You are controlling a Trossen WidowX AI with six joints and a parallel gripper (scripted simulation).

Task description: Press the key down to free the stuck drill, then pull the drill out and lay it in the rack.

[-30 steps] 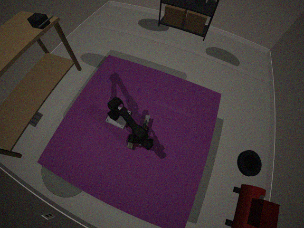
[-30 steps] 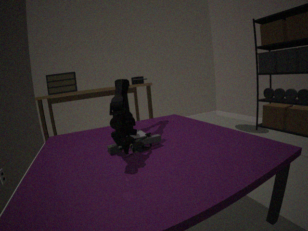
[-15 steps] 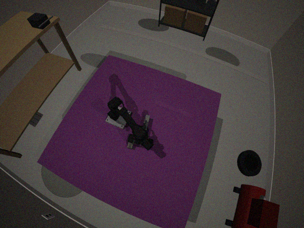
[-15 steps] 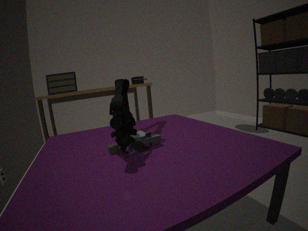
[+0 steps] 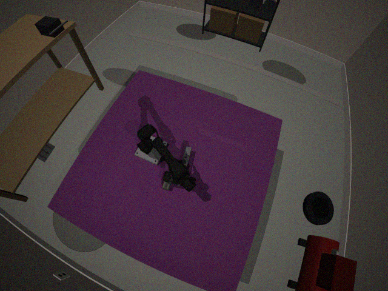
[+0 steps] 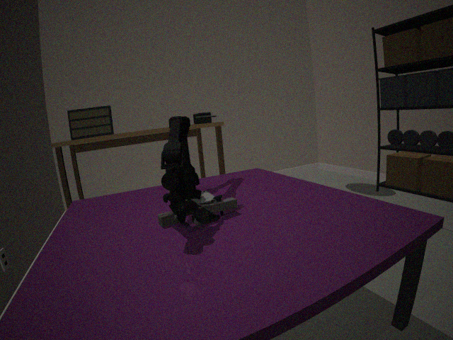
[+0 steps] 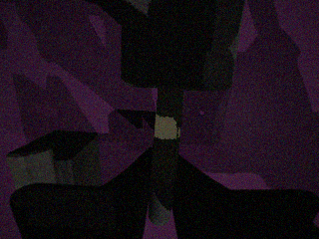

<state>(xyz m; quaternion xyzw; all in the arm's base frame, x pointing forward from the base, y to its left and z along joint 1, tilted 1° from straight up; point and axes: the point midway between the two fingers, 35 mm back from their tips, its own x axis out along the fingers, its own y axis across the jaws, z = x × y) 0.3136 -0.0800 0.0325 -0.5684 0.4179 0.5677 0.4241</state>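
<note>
My gripper tip is 10 mm past the drill, 40 mm to the right of it and 30 mm below it. Also, from my gripper tip: dark key (50 mm behind, 160 mm to the left, 40 mm above); small grey block (60 mm behind, 50 mm to the right); long grey fixture (40 mm behind, 130 mm to the left, 20 mm above).
</note>
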